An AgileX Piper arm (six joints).
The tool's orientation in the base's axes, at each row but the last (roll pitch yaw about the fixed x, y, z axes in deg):
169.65 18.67 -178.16
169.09 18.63 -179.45
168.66 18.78 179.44
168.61 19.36 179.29
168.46 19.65 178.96
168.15 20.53 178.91
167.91 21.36 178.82
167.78 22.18 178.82
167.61 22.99 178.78
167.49 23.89 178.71
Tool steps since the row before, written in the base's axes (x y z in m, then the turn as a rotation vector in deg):
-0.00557 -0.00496 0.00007 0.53 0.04 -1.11
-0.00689 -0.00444 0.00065 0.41 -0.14 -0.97
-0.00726 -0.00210 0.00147 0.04 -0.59 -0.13
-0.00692 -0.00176 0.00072 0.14 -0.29 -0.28
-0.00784 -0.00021 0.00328 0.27 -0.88 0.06
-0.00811 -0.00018 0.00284 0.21 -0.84 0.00
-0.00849 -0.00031 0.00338 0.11 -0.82 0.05
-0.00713 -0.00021 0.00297 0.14 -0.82 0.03
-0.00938 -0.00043 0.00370 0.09 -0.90 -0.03
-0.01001 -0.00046 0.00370 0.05 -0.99 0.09
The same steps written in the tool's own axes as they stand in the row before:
0.00540 -0.00436 -0.00273 -0.15 -0.20 1.21
0.00636 -0.00376 -0.00361 -0.08 -0.34 1.00
0.00638 -0.00140 -0.00408 0.00 -0.61 0.02
0.00627 -0.00122 -0.00327 -0.04 -0.34 0.25
0.00628 0.00080 -0.00568 -0.29 -0.87 -0.14
0.00659 0.00080 -0.00545 -0.21 -0.83 -0.09
0.00667 0.00083 -0.00620 -0.14 -0.80 -0.17
0.00548 0.00080 -0.00539 -0.16 -0.81 -0.14
0.00718 0.00090 -0.00704 -0.09 -0.89 -0.12
0.00764 0.00094 -0.00740 -0.10 -0.95 -0.27

